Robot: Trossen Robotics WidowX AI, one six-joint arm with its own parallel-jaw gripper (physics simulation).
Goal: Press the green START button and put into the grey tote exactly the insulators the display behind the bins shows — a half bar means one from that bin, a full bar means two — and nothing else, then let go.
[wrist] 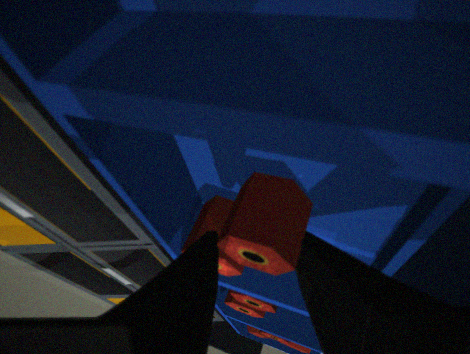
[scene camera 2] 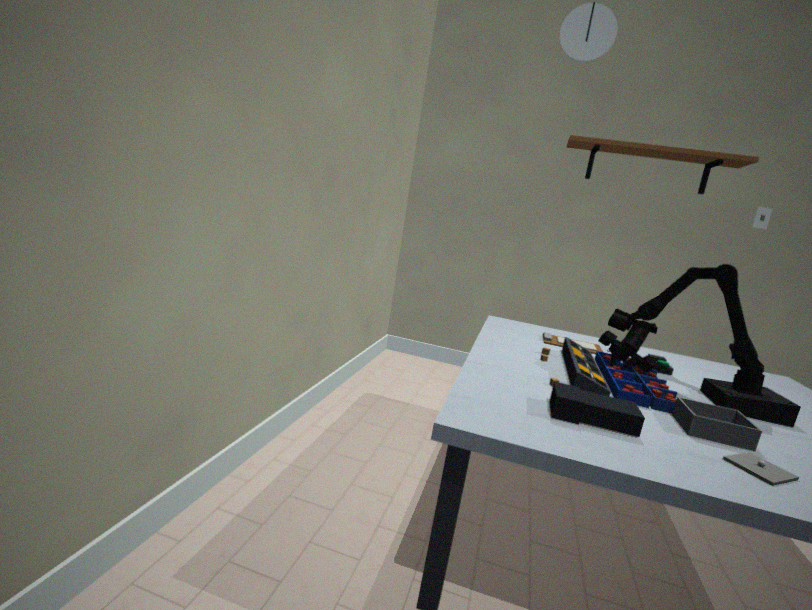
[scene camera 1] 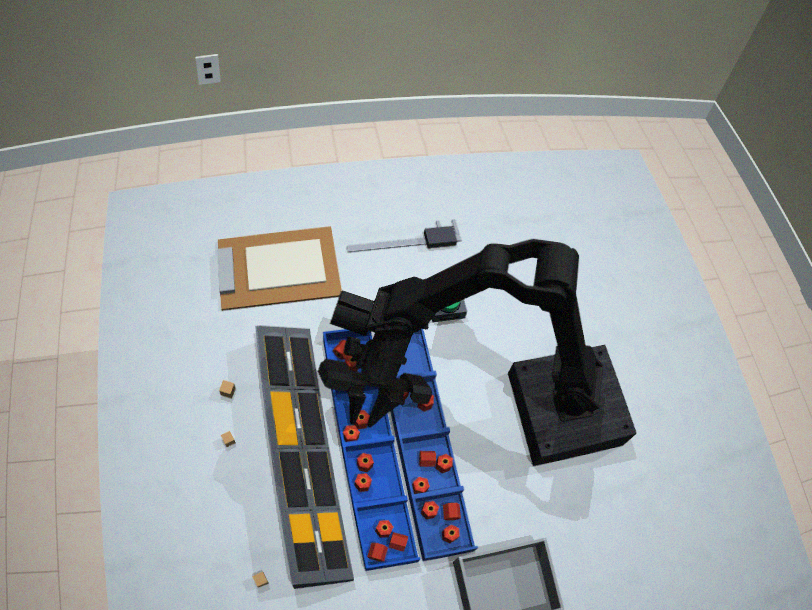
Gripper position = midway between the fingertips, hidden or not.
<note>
In view: my gripper point(scene camera 1: 360, 425), a display panel point(scene camera 1: 324, 577), a grey tote point(scene camera 1: 523, 569) and a grey tool point(scene camera 1: 438, 236).
My gripper also shows in the wrist view point(wrist: 255, 241) and in scene camera 2 point(scene camera 2: 615, 370). The display panel also shows in the wrist view point(wrist: 25, 99).
</note>
